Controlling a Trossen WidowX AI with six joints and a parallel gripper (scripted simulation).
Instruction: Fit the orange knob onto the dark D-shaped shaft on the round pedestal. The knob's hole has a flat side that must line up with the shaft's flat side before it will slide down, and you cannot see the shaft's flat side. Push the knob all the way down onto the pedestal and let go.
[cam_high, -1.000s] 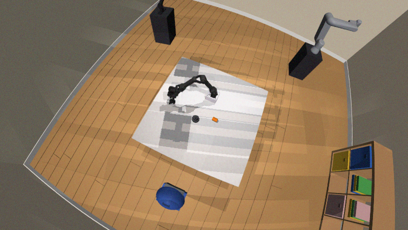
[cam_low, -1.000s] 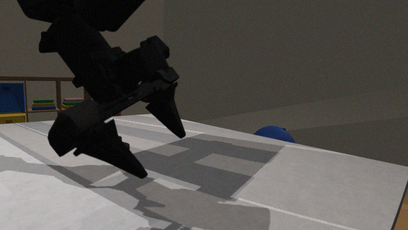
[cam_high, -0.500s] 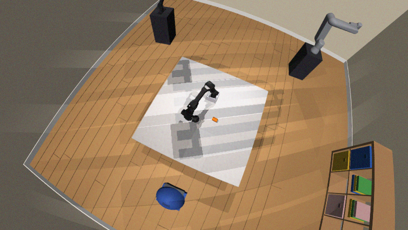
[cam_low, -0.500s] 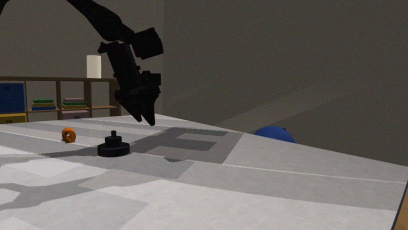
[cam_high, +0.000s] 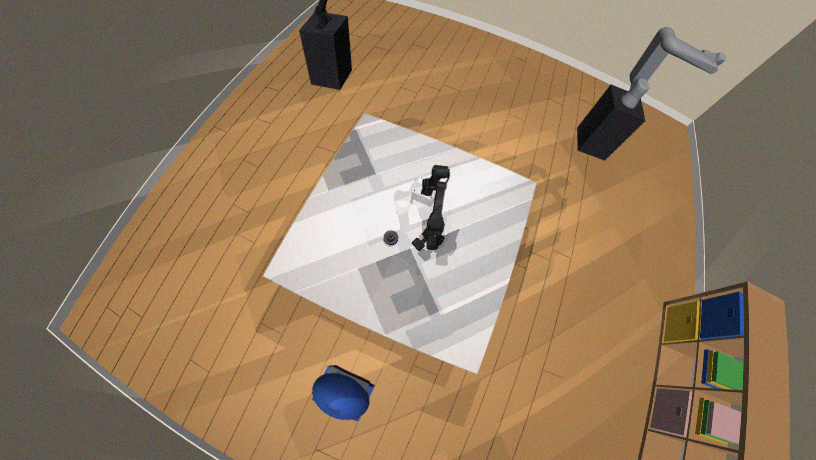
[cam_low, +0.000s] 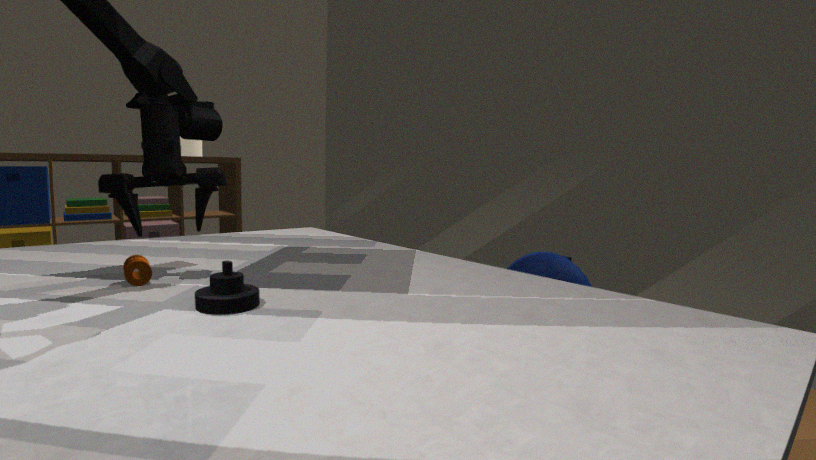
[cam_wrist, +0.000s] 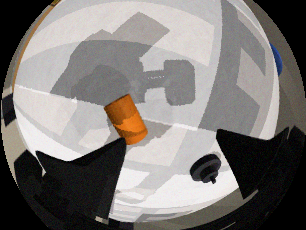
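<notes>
Now: gripper tip 5 cm past the orange knob, 3 cm to the right of it and 6 cm above it. Also, from my gripper tip: dark pedestal: 1 cm ahead, 19 cm to the right, 5 cm below.
</notes>
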